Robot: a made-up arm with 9 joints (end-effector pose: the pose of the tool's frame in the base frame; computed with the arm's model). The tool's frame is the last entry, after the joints. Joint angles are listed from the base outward.
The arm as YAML. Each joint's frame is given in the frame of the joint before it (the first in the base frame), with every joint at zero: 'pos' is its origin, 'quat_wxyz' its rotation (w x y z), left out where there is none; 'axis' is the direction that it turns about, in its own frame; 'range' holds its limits. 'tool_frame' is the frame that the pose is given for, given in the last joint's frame.
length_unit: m
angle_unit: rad
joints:
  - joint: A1
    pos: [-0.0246, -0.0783, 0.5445]
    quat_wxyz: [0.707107, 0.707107, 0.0, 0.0]
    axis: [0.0, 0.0, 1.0]
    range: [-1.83, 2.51]
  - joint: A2
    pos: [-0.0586, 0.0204, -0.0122]
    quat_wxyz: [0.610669, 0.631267, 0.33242, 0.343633]
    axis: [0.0, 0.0, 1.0]
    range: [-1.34, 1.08]
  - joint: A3
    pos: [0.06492, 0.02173, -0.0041]
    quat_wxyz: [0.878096, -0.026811, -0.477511, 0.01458]
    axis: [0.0, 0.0, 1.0]
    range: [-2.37, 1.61]
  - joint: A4
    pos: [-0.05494, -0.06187, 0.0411]
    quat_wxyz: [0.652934, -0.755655, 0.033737, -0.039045]
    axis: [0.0, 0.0, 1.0]
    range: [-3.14, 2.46]
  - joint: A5
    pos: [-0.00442, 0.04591, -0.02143]
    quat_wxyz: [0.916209, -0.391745, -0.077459, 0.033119]
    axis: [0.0, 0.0, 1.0]
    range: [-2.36, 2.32]
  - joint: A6
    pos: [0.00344, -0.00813, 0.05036]
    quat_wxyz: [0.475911, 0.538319, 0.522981, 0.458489]
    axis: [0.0, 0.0, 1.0]
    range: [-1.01, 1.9]
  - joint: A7
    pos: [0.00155, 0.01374, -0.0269]
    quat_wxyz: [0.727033, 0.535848, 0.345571, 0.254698]
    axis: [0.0, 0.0, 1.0]
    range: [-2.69, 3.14]
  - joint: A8
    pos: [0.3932, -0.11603, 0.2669]
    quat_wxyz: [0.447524, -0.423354, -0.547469, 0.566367]
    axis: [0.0, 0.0, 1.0]
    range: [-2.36, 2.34]
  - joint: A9
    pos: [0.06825, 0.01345, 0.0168]
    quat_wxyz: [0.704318, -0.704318, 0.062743, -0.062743]
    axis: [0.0, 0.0, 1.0]
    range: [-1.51, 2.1]
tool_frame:
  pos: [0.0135, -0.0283, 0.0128]
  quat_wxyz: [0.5, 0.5, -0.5, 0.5]
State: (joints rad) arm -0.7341 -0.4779 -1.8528 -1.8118 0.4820 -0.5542 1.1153 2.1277 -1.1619
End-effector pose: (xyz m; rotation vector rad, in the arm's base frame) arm -0.4793 -0.1302 0.8240 1.0177 -1.0934 1.8766
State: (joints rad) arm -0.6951 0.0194 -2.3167 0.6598 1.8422 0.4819 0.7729 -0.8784 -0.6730
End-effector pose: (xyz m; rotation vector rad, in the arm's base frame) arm 0.2775 -0.4659 0.3354 -0.6502 -1.4734 -1.5638
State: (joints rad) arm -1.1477 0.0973 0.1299 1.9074 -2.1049 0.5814 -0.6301 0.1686 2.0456
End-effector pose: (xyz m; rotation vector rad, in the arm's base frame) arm -0.0063 -0.1292 1.1126 -0.8006 -1.9534 2.1026
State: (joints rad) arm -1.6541 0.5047 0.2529 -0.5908 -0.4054 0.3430 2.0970 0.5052 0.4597
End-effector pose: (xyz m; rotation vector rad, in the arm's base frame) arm -0.2150 -0.1049 0.3532 -1.6344 0.3057 -1.7917
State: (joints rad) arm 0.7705 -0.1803 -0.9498 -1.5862 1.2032 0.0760 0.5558 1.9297 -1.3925
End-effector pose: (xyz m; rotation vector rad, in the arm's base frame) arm -0.3196 0.2751 0.8136 0.0237 -2.0614 -0.2958
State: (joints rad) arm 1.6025 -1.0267 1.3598 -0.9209 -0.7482 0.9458 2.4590 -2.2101 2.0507
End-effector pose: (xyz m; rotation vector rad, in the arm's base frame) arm 0.0026 -0.4741 0.7207 1.0656 -1.2212 1.3736
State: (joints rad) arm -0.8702 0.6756 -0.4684 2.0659 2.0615 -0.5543 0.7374 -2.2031 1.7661
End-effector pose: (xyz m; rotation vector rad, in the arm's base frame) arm 0.0576 0.1657 0.1784 2.3399 1.3176 0.9047
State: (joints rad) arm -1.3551 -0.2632 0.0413 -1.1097 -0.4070 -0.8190 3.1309 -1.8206 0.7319
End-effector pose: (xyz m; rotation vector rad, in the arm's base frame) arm -0.3289 -0.1994 0.8813 -1.3152 -1.5597 0.1533
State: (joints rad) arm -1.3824 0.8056 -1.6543 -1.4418 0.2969 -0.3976 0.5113 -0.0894 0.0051
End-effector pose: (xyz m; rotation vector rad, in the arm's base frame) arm 0.1401 0.1853 0.9307 1.6188 0.6717 -1.3674
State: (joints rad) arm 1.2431 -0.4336 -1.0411 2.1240 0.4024 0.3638 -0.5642 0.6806 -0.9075
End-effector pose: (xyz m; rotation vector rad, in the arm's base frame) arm 0.3178 -0.2797 0.3467 -1.7912 -1.4965 -0.8253
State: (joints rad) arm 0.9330 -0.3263 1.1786 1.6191 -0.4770 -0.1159 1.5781 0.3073 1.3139
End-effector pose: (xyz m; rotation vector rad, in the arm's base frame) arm -0.3398 0.1865 0.7278 0.2615 1.3842 -1.1670
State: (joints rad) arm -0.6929 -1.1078 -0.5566 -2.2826 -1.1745 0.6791 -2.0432 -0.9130 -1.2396
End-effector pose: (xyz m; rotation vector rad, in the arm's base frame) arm -0.4323 -0.3265 0.5199 -0.5343 0.6596 1.0953
